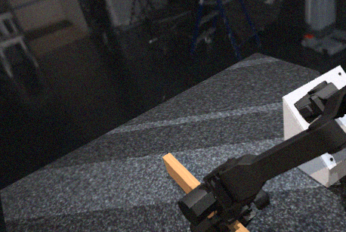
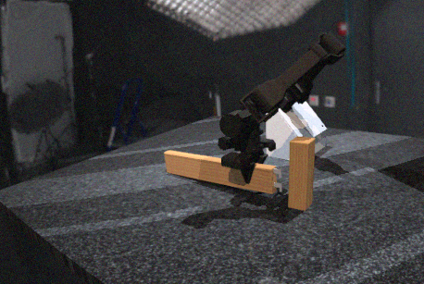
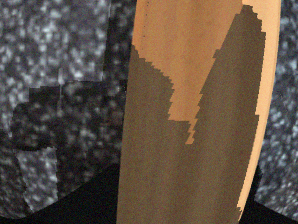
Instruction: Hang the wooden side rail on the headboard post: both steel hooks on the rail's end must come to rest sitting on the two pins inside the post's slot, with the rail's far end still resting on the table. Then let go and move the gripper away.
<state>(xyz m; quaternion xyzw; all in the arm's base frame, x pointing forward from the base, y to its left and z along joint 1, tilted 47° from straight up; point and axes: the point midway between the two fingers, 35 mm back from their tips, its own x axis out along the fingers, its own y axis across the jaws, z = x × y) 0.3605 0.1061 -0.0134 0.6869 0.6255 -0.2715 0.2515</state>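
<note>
The wooden headboard post is 150 mm to the left of my gripper tip and 40 mm above it.
</note>
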